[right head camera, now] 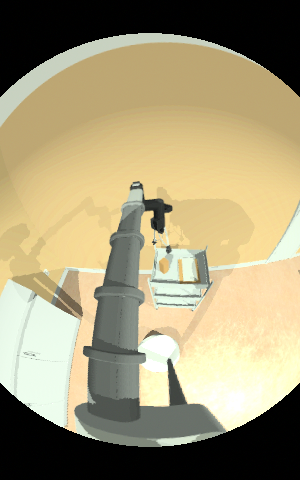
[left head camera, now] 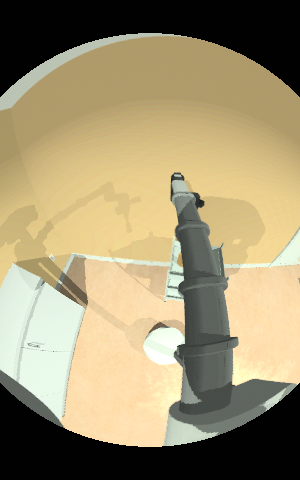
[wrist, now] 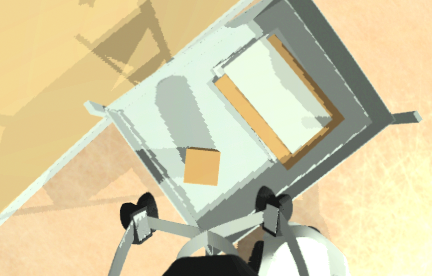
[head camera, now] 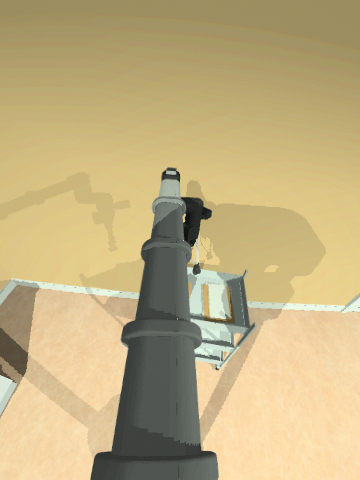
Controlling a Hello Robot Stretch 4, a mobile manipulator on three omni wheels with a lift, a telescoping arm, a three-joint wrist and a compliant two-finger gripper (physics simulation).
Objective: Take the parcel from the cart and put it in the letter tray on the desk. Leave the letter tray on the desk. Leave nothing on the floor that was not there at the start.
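Frame: origin at the robot's base, x ahead, y left, z up, level; millimetres.
Seen in the pictures: gripper, fingertip midpoint: (right head camera: 161, 248) (wrist: 206, 205); robot's base, origin of the base link: (right head camera: 158, 351) (left head camera: 164, 344).
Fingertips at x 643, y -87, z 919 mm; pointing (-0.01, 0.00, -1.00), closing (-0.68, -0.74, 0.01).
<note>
Pixels of each thing's middle, then the offset from my fingertips to it. "pt": a spot on its surface instead.
- small orange box, body centre: (wrist: 202, 163) (right head camera: 163, 265) 18 mm ahead, 10 mm right, 219 mm down
- pale grey cart, surface spot: (wrist: 350, 65) pt 55 mm back, 345 mm right, 237 mm down
- larger white item with orange edges, body centre: (wrist: 278, 94) (head camera: 218, 300) (right head camera: 188, 268) 3 mm ahead, 212 mm right, 272 mm down
- White furniture, surface spot: (left head camera: 45, 330) (right head camera: 40, 340) pt 726 mm back, 1071 mm left, 323 mm down
The parcel, a small orange box (right head camera: 164, 265) (wrist: 201, 167), sits on the top of the pale grey cart (head camera: 240, 300) (right head camera: 201, 267) (wrist: 350, 65). The arm mostly hides it in the head view. My gripper (right head camera: 161, 245) (wrist: 206, 205) is open, its two dark fingertips well apart with nothing between them. It hangs above the cart; in the wrist view the parcel shows just beyond the fingertips, between them and a little up. In the head view one fingertip shows and the other is hidden behind the arm. I cannot make out the desk or the letter tray.
A larger white item with orange edges (head camera: 218, 301) (right head camera: 189, 270) (wrist: 280, 95) lies on the cart beside the parcel. The cart stands by the wall. My round white base (left head camera: 163, 345) (right head camera: 159, 352) (wrist: 305, 255) is on the floor near it. White furniture (left head camera: 45, 330) (right head camera: 42, 340) stands at the left.
</note>
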